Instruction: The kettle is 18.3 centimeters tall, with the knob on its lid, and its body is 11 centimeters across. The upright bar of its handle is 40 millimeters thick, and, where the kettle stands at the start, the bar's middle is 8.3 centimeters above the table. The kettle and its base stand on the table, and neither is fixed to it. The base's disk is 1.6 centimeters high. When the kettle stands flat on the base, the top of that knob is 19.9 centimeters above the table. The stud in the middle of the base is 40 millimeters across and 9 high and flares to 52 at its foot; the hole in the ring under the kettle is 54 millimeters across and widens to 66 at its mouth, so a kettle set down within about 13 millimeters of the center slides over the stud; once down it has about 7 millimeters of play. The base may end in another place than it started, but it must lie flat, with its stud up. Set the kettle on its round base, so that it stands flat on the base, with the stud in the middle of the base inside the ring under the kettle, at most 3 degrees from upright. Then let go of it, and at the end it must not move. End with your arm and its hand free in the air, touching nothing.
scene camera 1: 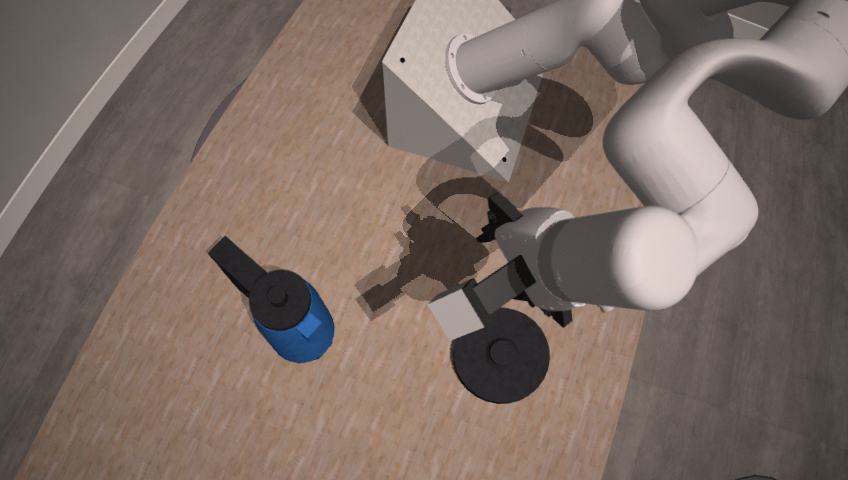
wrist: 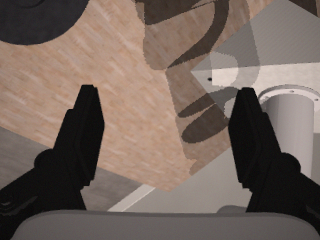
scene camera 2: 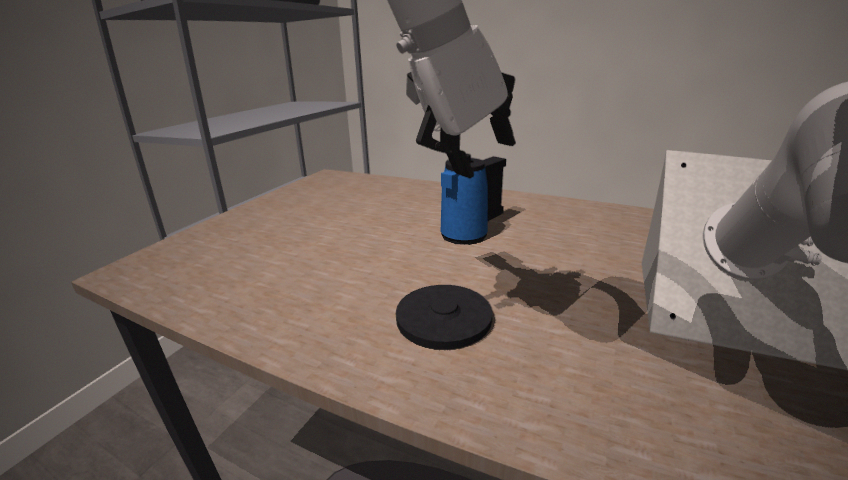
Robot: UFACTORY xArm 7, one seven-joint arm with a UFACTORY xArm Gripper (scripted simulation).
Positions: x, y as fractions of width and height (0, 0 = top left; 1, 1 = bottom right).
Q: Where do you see a round black base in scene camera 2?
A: At 0.52, 0.66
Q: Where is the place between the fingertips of my gripper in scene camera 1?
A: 0.59, 0.54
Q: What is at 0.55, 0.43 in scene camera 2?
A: A blue kettle.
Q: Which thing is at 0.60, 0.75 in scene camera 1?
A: A round black base.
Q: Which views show my gripper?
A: Scene camera 1, the wrist view and scene camera 2: all of them.
